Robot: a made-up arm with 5 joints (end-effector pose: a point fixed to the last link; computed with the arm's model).
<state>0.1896 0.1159 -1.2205 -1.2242 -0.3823</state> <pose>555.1 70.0 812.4 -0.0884 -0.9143 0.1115 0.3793</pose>
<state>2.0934 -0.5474 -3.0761 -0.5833 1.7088</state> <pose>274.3 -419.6 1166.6 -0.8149 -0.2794 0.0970 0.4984</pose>
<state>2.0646 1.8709 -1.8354 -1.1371 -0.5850</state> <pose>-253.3 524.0 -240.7 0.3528 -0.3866 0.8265 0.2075</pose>
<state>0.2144 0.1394 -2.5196 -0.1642 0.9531</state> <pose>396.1 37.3 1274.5 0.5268 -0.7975 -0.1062 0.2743</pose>
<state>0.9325 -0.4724 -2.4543 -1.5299 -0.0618</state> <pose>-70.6 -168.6 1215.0 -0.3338 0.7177 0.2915 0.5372</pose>
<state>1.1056 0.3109 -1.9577 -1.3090 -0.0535</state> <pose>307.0 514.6 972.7 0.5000 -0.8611 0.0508 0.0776</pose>
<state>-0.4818 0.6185 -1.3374 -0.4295 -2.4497</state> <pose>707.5 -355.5 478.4 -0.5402 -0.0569 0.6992 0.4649</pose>
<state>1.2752 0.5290 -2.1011 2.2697 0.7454</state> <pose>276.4 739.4 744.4 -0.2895 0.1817 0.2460 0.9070</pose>
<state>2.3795 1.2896 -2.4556 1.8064 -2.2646</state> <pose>-703.7 649.9 232.3 0.0181 -0.3142 -0.6937 0.6479</pose>
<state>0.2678 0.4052 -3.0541 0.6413 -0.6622</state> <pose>419.7 85.3 1301.9 -0.1653 -0.8272 0.2409 0.4801</pose>
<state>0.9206 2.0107 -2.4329 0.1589 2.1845</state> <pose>443.2 547.2 -322.3 0.1313 -0.0024 -0.5856 0.7999</pose>
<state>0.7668 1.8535 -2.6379 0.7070 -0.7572</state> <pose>673.6 611.5 -147.8 0.0002 -0.0387 0.6899 0.7229</pose>
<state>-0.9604 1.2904 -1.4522 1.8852 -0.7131</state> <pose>328.8 -503.2 -94.4 0.5635 0.5084 -0.0803 0.6462</pose>
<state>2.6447 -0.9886 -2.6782 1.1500 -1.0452</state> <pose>610.9 -322.8 1144.6 -0.6825 0.6632 -0.2959 0.0832</pose>
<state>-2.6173 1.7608 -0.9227 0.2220 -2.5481</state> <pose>-151.9 -115.7 -248.2 0.2681 -0.4286 -0.0298 0.8623</pose>
